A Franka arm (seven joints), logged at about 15 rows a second.
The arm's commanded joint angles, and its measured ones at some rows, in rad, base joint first. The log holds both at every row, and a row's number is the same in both.
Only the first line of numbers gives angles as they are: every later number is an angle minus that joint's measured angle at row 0.
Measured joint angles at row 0:
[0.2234, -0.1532, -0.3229, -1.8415, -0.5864, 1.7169, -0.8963]
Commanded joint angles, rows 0 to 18:
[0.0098, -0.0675, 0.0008, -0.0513, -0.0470, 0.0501, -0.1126]
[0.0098, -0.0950, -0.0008, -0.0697, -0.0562, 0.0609, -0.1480]
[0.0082, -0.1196, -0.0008, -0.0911, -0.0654, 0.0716, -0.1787]
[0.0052, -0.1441, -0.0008, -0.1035, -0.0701, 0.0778, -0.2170]
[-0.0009, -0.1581, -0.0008, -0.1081, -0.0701, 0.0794, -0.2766]
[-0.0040, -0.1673, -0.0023, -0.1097, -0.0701, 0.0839, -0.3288]
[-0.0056, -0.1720, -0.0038, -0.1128, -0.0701, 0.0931, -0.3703]
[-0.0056, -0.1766, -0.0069, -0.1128, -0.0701, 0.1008, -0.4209]
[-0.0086, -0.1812, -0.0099, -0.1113, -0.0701, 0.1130, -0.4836]
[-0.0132, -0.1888, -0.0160, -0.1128, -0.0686, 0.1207, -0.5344]
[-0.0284, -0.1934, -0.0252, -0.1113, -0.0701, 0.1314, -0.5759]
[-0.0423, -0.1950, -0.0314, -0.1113, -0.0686, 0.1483, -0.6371]
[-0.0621, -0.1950, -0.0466, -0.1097, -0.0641, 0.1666, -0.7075]
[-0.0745, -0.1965, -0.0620, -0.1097, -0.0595, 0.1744, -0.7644]
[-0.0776, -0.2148, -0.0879, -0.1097, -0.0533, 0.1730, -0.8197]
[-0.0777, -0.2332, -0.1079, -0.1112, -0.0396, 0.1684, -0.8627]
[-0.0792, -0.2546, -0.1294, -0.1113, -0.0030, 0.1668, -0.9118]
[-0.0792, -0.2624, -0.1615, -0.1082, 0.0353, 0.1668, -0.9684]
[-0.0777, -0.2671, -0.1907, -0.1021, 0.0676, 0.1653, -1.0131]
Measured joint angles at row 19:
[-0.0794, -0.2168, -0.1495, -0.0780, 0.0114, 0.1514, -0.9211]
